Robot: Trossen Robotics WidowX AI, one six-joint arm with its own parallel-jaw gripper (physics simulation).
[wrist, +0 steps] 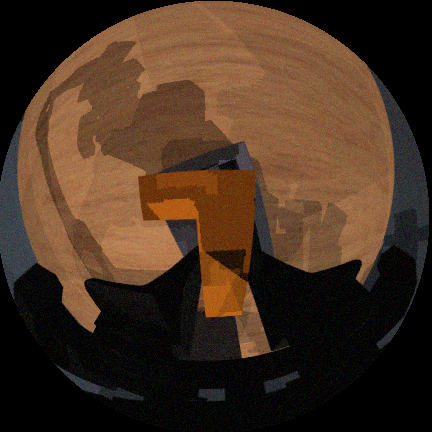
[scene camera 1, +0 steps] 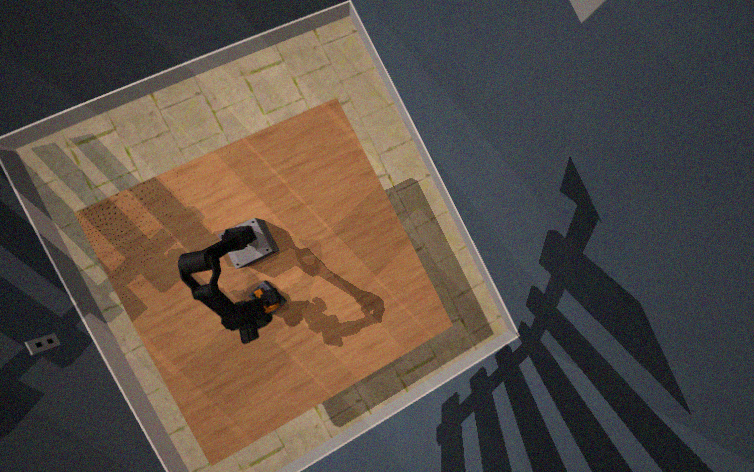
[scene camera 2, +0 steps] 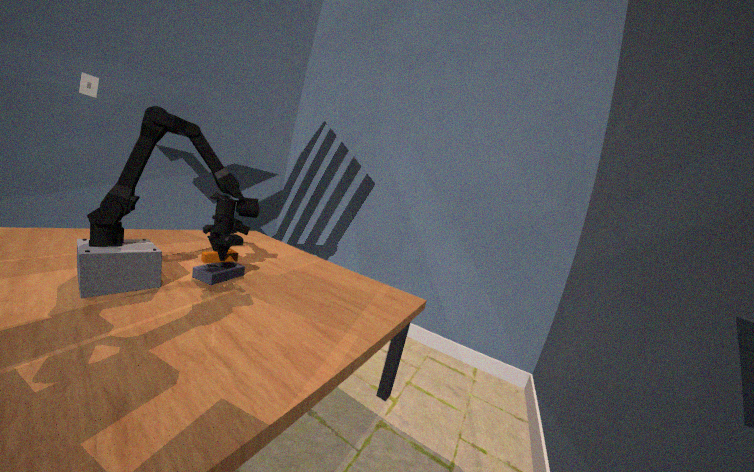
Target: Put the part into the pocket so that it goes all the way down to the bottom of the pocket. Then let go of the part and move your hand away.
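Places are measured from the arm's base along level axes (x ahead, y left, z up), in centimetres.
Pixels of known places: gripper, fingertip midpoint: (wrist: 221, 249) (scene camera 1: 264, 299) (scene camera 2: 219, 259); arm's base, link origin: (scene camera 1: 246, 235) (scene camera 2: 105, 243).
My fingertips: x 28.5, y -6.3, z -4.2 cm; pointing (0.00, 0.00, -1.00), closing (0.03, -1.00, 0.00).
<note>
For each thing: its middle in the pictures, then the offset to it from my fingertips. Level surfaces: height alone.
- orange L-shaped piece, body centre: (wrist: 201, 254) (scene camera 2: 218, 255) (scene camera 1: 267, 298) dx +0.1, dy +1.5, dz +0.8 cm
- dark blue-grey block, body centre: (wrist: 219, 224) (scene camera 2: 219, 271) (scene camera 1: 268, 298) dx +0.3, dy -0.2, dz -4.4 cm
- wooden table, surface height: dz -6.2 cm
The part, an orange L-shaped piece (scene camera 1: 258, 292) (scene camera 2: 211, 256) (wrist: 225, 200), is held flat between the fingers of my gripper (scene camera 2: 223, 258) (wrist: 221, 249), which is shut on its long arm. The pocket is in a dark blue-grey block (scene camera 2: 215, 274) (wrist: 246, 156) on the table. The part hangs a little above this block. In the wrist view the part covers most of the block, its short arm reaches out past the block's left side, and its edges look turned relative to the block's edges. Most of the pocket opening is hidden under the part and fingers.
The arm's grey base box (scene camera 1: 261, 253) (scene camera 2: 119, 272) stands on the wooden table (scene camera 1: 333, 194) (scene camera 2: 311, 328) close to the block. The table's edge and corner show in scene camera 2. Shadows of the arm fall across the table top.
</note>
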